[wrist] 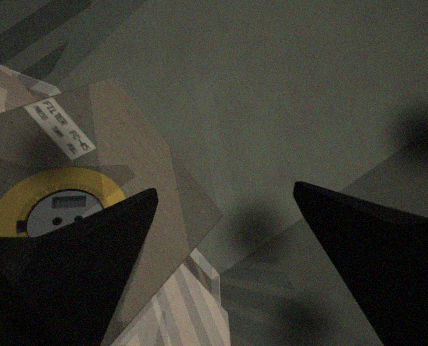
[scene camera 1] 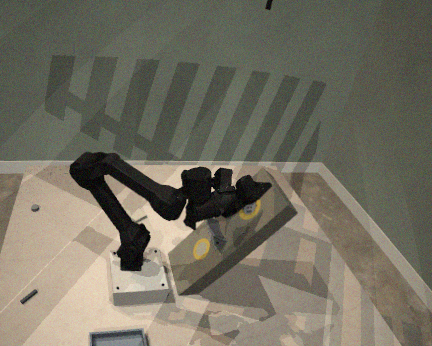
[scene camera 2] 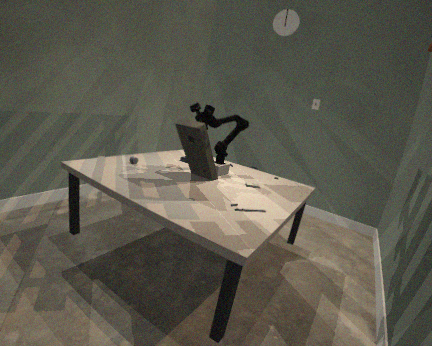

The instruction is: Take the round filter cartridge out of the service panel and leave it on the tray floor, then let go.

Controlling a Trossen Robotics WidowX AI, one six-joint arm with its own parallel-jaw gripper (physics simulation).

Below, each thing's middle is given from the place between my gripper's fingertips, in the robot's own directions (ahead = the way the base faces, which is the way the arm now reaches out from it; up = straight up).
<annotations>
The round filter cartridge (wrist: 63, 208) is 12 cm below my hand, 5 cm to the left of it and 2 cm ahead of it. From my hand the other things lie so: white label (wrist: 47, 113) 12 cm to the left, 8 cm below, 2 cm ahead.
</annotations>
